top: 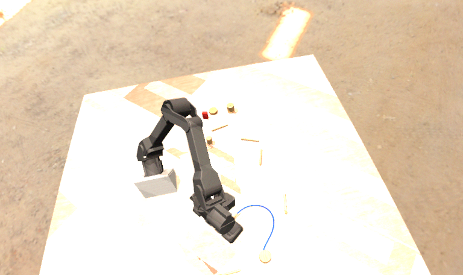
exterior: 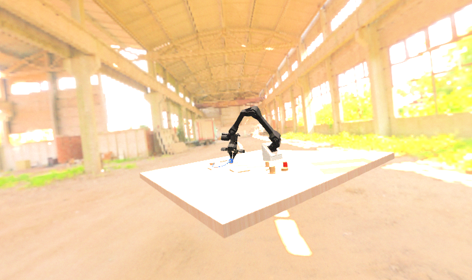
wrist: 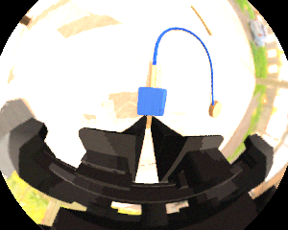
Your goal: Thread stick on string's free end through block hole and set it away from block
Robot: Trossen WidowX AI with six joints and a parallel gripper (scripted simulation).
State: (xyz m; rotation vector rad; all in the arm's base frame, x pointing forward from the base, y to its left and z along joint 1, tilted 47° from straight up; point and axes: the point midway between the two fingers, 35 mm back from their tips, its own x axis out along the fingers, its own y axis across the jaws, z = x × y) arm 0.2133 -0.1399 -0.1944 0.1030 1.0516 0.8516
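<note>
The blue cube lies 20 mm to the left of my gripper tip and 20 mm ahead of it. Also, from my gripper tip: round wooden button: 120 mm to the right, 110 mm ahead, 10 mm below; thin wooden stick: 30 mm to the left, 30 mm ahead, 10 mm above; red cube: 540 mm to the left, 10 mm ahead.
</note>
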